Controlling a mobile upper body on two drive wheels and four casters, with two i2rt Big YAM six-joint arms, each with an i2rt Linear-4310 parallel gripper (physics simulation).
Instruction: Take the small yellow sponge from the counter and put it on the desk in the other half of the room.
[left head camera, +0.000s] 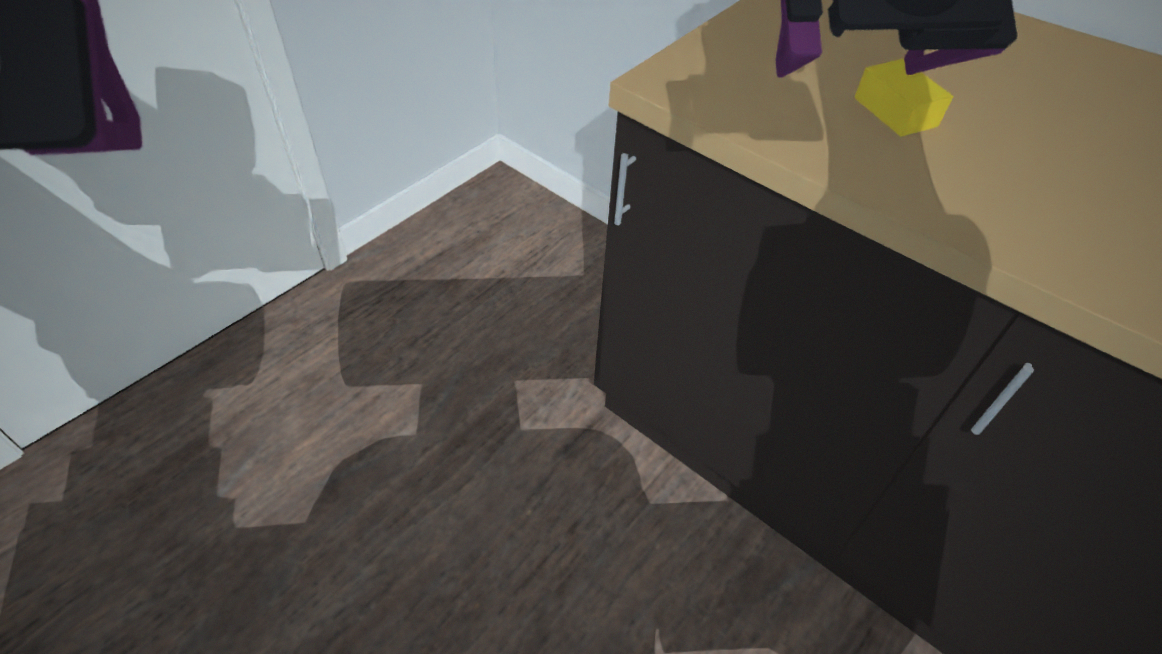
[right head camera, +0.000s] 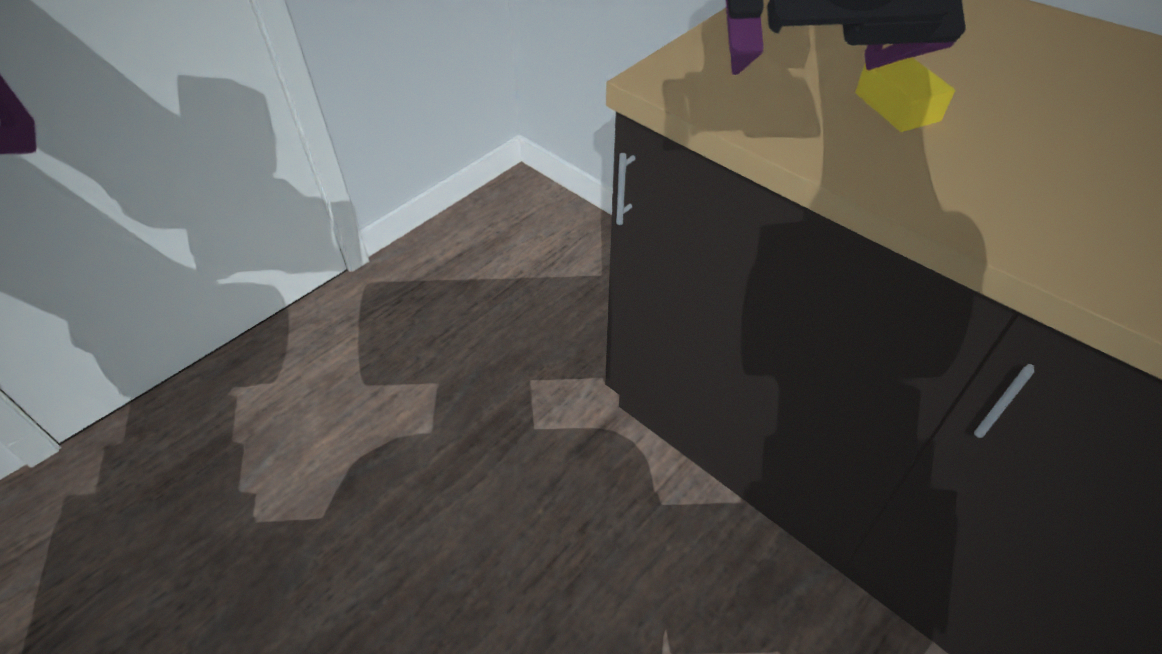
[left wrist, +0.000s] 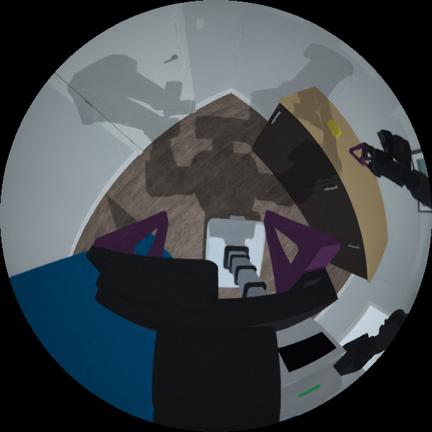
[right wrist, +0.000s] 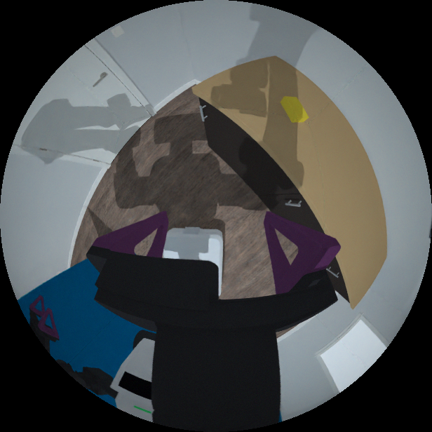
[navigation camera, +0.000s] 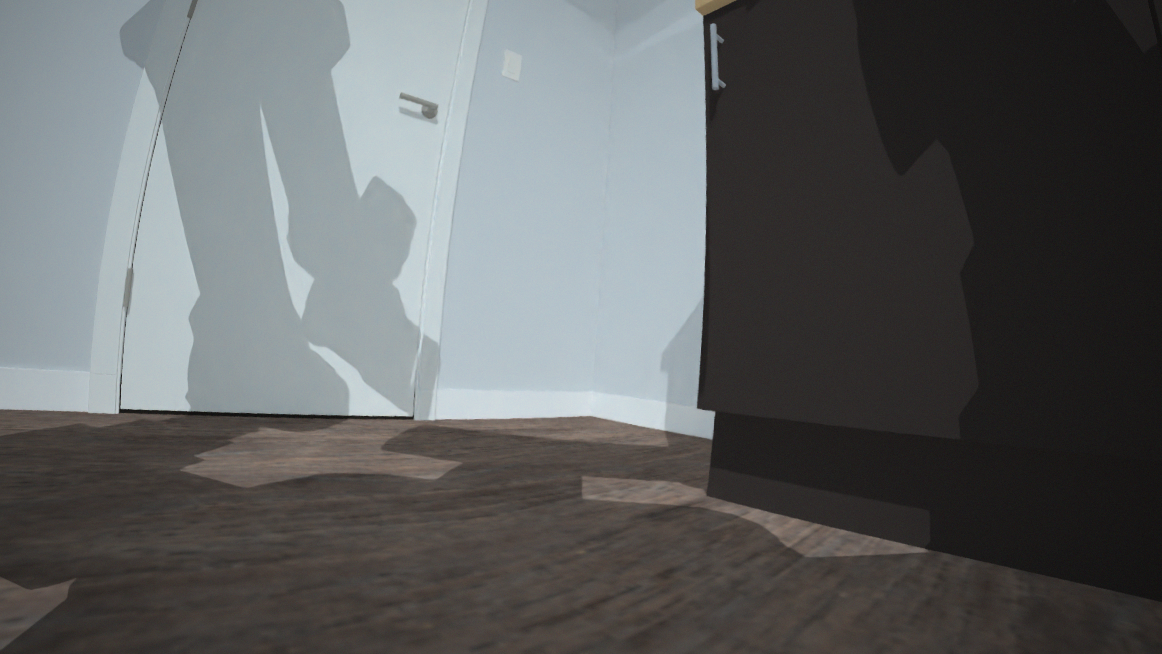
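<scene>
The small yellow sponge lies on the tan counter, back from its front edge. My right gripper is open and empty, raised apart from the sponge; in both head views one finger overlaps or nearly overlaps the sponge's upper edge. My left gripper is open and empty, well left of the counter; part of it shows at the left edge of both head views. No surface is clearly recognisable as the desk.
Dark cabinet doors with metal handles stand under the counter. A white door and a wall corner are ahead at the left. A large blue surface lies at lower left in the wrist views. My white base is beside the cabinets.
</scene>
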